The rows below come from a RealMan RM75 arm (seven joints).
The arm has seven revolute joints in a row. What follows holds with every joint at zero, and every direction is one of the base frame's. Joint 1 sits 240.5 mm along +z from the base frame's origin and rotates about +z. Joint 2 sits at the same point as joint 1 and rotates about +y. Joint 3 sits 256 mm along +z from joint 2 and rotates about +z. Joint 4 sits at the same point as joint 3 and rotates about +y. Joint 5 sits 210 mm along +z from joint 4 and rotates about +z. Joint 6 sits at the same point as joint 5 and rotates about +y. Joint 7 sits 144 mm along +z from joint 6 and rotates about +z. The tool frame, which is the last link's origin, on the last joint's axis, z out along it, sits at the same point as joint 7; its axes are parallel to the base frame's.
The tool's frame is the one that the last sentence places.
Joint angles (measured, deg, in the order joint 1, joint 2, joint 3, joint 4, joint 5, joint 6, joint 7), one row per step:
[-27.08 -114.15 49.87 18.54 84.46 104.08 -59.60]
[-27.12 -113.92 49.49 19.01 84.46 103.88 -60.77]
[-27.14 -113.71 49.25 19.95 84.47 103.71 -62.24]
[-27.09 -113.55 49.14 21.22 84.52 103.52 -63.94]
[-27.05 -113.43 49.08 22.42 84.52 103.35 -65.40]
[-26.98 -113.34 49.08 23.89 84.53 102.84 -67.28]
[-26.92 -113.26 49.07 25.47 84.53 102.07 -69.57]
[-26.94 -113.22 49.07 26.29 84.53 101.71 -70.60]
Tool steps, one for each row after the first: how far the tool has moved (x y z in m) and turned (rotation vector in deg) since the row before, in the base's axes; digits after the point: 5 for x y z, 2 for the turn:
[-0.00044 0.00233 0.00314 -0.15 -0.01 0.59]
[0.00027 0.00272 0.00375 -0.24 0.12 0.38]
[0.00058 0.00263 0.00381 -0.37 0.24 0.31]
[0.00083 0.00240 0.00342 -0.26 0.23 0.20]
[0.00079 0.00317 0.00347 -0.35 0.39 0.53]
[0.00080 0.00386 0.00362 -0.46 0.40 0.90]
[0.00080 0.00211 0.00191 -0.13 0.23 0.30]

